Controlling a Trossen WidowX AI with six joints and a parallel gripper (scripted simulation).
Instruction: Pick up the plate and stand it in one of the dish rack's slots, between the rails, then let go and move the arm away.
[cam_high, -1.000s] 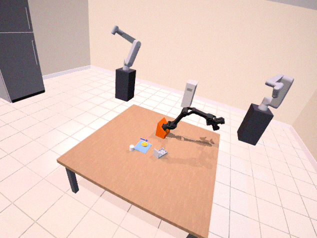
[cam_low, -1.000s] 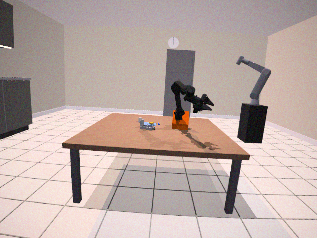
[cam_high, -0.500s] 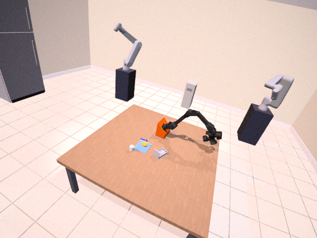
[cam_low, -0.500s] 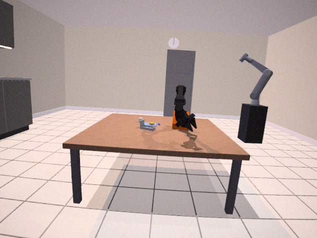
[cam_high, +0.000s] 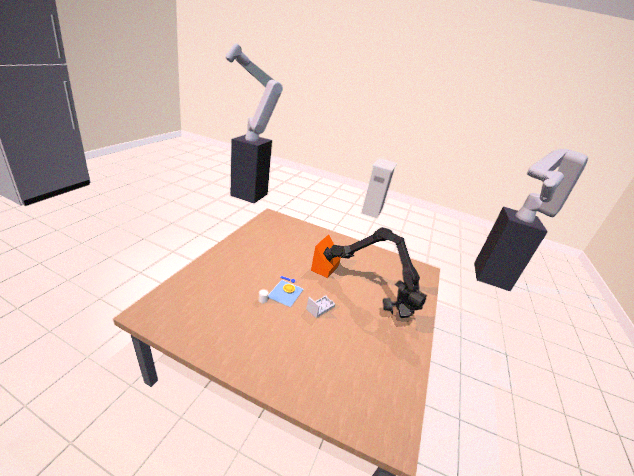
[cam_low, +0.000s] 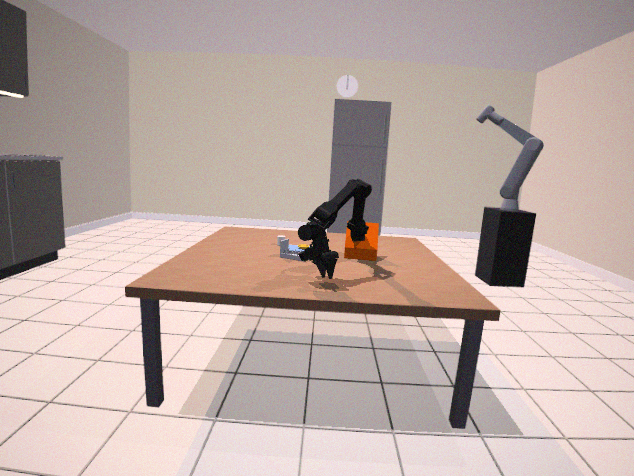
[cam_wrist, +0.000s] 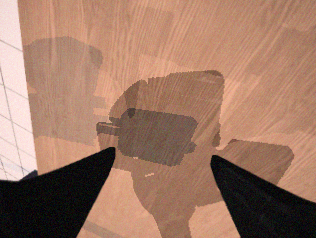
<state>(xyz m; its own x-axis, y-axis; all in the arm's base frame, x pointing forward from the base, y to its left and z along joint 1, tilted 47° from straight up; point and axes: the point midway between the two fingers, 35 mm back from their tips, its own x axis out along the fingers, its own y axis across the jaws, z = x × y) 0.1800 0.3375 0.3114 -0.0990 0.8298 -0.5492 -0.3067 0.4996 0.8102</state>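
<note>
Right now my gripper tip is 100 mm short of the yellow plate, 570 mm to the left of it and 10 mm above it. Also, from my gripper tip: white cup (230 mm ahead, 650 mm to the right); dish rack (140 mm ahead, 380 mm to the right); blue cloth (130 mm ahead, 580 mm to the right, 20 mm below).
</note>
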